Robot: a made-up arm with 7 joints.
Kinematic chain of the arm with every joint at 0, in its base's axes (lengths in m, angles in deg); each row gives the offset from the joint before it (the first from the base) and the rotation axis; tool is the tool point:
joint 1: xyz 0 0 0.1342 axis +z
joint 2: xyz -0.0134 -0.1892 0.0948 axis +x
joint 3: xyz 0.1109 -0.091 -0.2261 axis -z
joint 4: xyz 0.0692 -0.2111 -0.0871 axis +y
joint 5: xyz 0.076 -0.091 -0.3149 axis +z
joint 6: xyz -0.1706 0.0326 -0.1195 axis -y
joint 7: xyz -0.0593 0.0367 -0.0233 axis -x
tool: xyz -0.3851 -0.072 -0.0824
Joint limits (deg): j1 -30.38..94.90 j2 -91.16..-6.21 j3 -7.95..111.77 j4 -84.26..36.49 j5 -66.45..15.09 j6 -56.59..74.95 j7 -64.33..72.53
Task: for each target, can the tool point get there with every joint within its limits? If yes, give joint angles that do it. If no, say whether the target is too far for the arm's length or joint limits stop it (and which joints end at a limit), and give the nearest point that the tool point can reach.
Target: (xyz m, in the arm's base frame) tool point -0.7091 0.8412 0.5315
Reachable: no: joint limits stop it (at a limit: joint 1, joint 2, joint 4, joint 5) | nearest point -0.4366 0.2827 -0.0522 | short by 0.853 m
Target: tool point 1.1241 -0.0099 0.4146
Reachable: yes | joints 84.51 -79.96 3.11 -58.64 -2.06 -39.19 -18.49
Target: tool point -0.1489 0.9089 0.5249
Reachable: no: joint limits stop it (at a limit: joint 1, joint 2, joint 4, joint 5, joint 6, joint 7) | nearest point 0.3823 1.0809 0.5682 | short by 0.560 m
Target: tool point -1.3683 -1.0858 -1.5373
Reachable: no: too far | nearest point -0.7328 -0.7093 -0.7444 | short by 1.084 m
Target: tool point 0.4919 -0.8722 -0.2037
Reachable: yes | joints 36.19 -59.68 75.38 -39.85 -14.01 -15.34 45.39
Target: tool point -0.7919 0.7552 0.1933
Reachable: no: joint limits stop it (at a limit: joint 1, joint 2, joint 4, joint 5) | nearest point -0.5143 0.3021 -0.1244 | short by 0.619 m
